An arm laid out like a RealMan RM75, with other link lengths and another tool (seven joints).
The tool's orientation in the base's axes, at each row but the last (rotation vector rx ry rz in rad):
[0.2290, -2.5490, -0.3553]
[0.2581, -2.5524, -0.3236]
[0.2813, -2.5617, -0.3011]
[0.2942, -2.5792, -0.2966]
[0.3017, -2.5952, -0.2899]
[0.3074, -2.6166, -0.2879]
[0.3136, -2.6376, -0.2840]
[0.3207, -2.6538, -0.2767]
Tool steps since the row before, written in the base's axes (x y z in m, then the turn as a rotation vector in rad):
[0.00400, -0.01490, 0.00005, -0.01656, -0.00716, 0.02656]
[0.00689, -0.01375, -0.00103, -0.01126, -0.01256, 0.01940]
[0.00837, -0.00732, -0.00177, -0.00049, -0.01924, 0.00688]
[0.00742, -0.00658, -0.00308, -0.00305, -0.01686, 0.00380]
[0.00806, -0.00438, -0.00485, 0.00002, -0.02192, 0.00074]
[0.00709, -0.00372, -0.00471, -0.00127, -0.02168, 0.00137]
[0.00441, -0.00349, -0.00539, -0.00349, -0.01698, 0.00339]
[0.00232, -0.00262, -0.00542, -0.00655, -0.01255, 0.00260]
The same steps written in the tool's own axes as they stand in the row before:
[0.00018, -0.01450, -0.00526, 0.02876, 0.00257, -0.01405]
[-0.00282, -0.01419, -0.00532, 0.02213, -0.00520, -0.01200]
[-0.00594, -0.00861, -0.00417, 0.00876, -0.01642, -0.00844]
[-0.00595, -0.00820, -0.00229, 0.00882, -0.01459, -0.00416]
[-0.00789, -0.00671, -0.00063, 0.00616, -0.02069, -0.00387]
[-0.00716, -0.00592, 0.00003, 0.00748, -0.02009, -0.00374]
[-0.00517, -0.00544, 0.00211, 0.00900, -0.01472, -0.00377]
[-0.00354, -0.00424, 0.00333, 0.01015, -0.01015, -0.00106]

